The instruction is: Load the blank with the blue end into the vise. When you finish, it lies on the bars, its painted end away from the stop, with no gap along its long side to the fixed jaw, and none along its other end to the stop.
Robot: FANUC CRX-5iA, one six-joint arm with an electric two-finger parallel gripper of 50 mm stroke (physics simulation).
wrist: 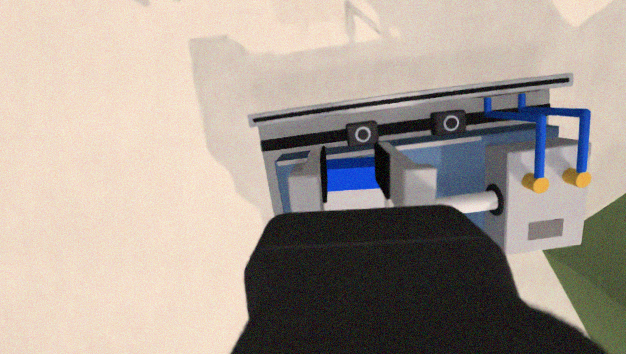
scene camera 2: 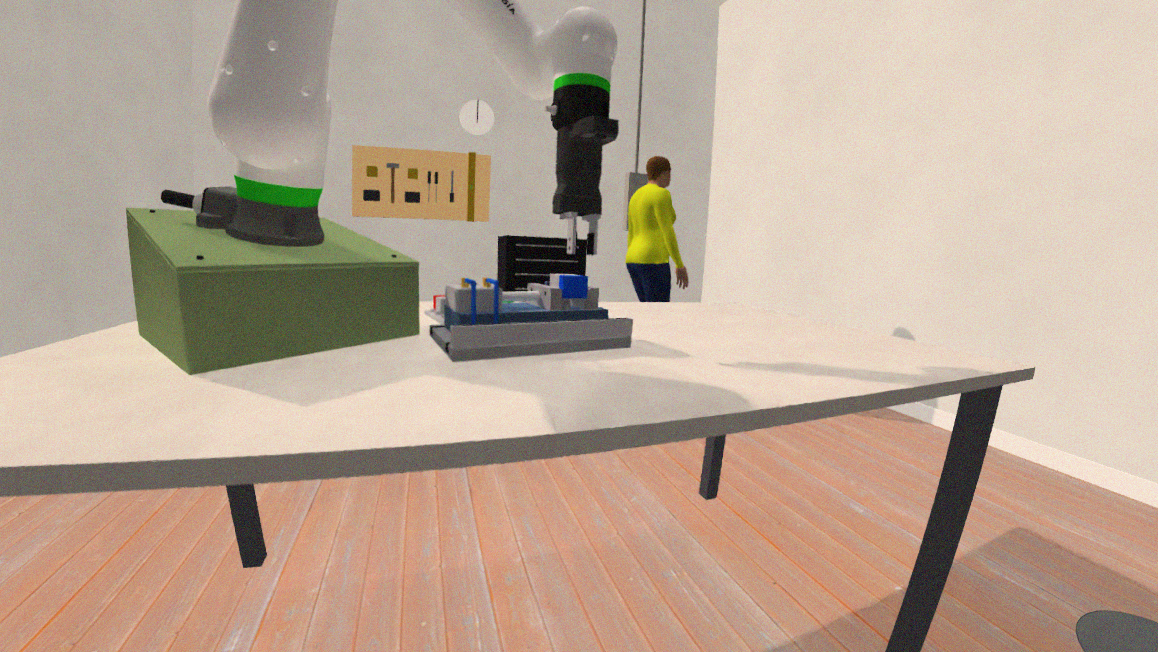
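The blank (scene camera 2: 572, 285) (wrist: 350, 179) sits in the vise (scene camera 2: 526, 316) (wrist: 460, 157), between its jaws, with its blue end facing scene camera 2. Behind the blue end, part of its pale body shows in the wrist view. My gripper (scene camera 2: 581, 241) (wrist: 350, 162) is open and empty; in scene camera 2 its fingertips are above the blank. In the wrist view the fingers appear on either side of the blank and cover much of the jaws. The contact with the fixed jaw, the bars and the stop are hidden.
The cylinder block (scene camera 2: 472, 298) (wrist: 545, 215) has blue hoses (wrist: 540, 145) rising beside it. A grey rail plate (scene camera 2: 538, 333) runs along the vise's near side. The green robot pedestal (scene camera 2: 299, 303) stands left in scene camera 2. A person (scene camera 2: 652, 222) in yellow stands behind the table.
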